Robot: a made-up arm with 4 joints. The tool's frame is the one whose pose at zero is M. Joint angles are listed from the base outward.
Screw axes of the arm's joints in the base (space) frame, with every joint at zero. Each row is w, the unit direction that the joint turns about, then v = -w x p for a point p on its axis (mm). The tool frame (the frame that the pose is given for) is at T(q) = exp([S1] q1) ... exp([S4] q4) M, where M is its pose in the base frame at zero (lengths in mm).
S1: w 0 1 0 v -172.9 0 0
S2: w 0 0 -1 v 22.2 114.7 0
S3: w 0 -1 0 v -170.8 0 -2.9
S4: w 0 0 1 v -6.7 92.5 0
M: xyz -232.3 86 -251.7 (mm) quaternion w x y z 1 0 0 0
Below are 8 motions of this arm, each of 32 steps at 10 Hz.
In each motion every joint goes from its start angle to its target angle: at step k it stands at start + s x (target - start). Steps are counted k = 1, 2, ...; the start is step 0. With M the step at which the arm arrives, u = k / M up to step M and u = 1 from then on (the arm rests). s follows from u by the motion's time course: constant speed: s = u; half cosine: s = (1 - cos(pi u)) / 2; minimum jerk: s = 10 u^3 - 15 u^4 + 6 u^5.
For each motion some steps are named. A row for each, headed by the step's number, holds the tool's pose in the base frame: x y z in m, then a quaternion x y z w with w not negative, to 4 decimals.
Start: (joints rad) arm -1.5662 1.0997 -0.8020 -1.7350
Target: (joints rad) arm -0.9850 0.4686 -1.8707 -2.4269
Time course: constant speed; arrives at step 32
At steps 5, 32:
5: 0.4263 0.1806 0.2662 0.4477 0.2264 -0.7757 0.3829
32: 0.2920 0.1058 -0.0880 -0.3101 0.3611 -0.8349 0.2764

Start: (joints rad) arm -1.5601 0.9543 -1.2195 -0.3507
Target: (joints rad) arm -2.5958 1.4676 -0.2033 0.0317
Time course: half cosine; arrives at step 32
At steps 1, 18, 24, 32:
1: 0.1896 0.2731 0.2616 0.4720 -0.0716 -0.2337 0.8471
18: 0.1573 0.3402 0.4402 0.6143 -0.5335 -0.1375 0.5650
24: 0.0946 0.3502 0.5363 0.6398 -0.6563 -0.1149 0.3831
32: 0.0402 0.3479 0.5871 0.6489 -0.7015 -0.1098 0.2735

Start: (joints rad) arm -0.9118 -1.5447 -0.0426 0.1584
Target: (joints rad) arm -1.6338 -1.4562 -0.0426 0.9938
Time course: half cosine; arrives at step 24
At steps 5, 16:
5: 0.3617 -0.3880 -0.0302 -0.3791 -0.2829 0.6783 0.5622
16: 0.4221 -0.3971 0.2215 -0.6066 -0.2674 0.6715 0.3310

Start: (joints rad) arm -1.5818 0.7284 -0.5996 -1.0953
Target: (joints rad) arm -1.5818 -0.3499 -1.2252 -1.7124
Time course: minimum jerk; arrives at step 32
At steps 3, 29, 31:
3: 0.3662 0.2602 0.2462 0.4966 -0.2111 -0.5700 0.6196
29: 0.3872 0.0497 0.0726 0.0231 -0.2428 -0.7120 0.6585
31: 0.3874 0.0476 0.0722 0.0196 -0.2440 -0.7130 0.6570

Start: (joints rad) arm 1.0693 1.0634 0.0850 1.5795
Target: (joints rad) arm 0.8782 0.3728 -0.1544 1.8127
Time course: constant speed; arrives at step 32
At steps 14, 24, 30, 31, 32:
14: -0.4528 0.0779 0.0938 0.2183 0.4269 0.3868 0.7877
24: -0.4450 0.0042 0.0841 0.2921 0.3843 0.4887 0.7267
30: -0.4353 -0.0403 0.0710 0.3300 0.3591 0.5471 0.6804
31: -0.4332 -0.0476 0.0684 0.3358 0.3549 0.5565 0.6720
32: -0.4311 -0.0549 0.0656 0.3415 0.3508 0.5659 0.6634

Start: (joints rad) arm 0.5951 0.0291 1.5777 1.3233
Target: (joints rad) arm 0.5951 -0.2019 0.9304 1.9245
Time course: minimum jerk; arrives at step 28
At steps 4, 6, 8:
4: -0.2492 -0.1205 -0.3374 -0.2965 -0.3585 0.5443 0.6980
6: -0.2532 -0.1241 -0.3335 -0.2894 -0.3470 0.5602 0.6942
8: -0.2590 -0.1301 -0.3271 -0.2773 -0.3286 0.5860 0.6868

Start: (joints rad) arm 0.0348 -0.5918 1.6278 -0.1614
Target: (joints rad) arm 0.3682 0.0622 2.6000 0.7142
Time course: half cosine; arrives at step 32
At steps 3, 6, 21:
3: 0.0102 0.0767 -0.3854 0.2617 -0.6730 0.1411 0.6773
6: 0.0179 0.0808 -0.3862 0.2362 -0.6975 0.1388 0.6621
21: 0.0988 0.0246 -0.3499 -0.1529 -0.8447 0.1363 0.4945

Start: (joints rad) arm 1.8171 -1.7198 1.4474 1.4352
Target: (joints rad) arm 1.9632 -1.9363 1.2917 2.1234
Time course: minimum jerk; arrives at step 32
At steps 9, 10, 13, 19, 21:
9: -0.5919 -0.0595 0.0817 0.6432 -0.4364 0.4012 0.4848
10: -0.5899 -0.0586 0.0813 0.6412 -0.4451 0.4050 0.4761
13: -0.5820 -0.0544 0.0805 0.6327 -0.4773 0.4175 0.4446
19: -0.5600 -0.0411 0.0830 0.6039 -0.5536 0.4372 0.3710
21: -0.5524 -0.0365 0.0852 0.5928 -0.5767 0.4407 0.3491

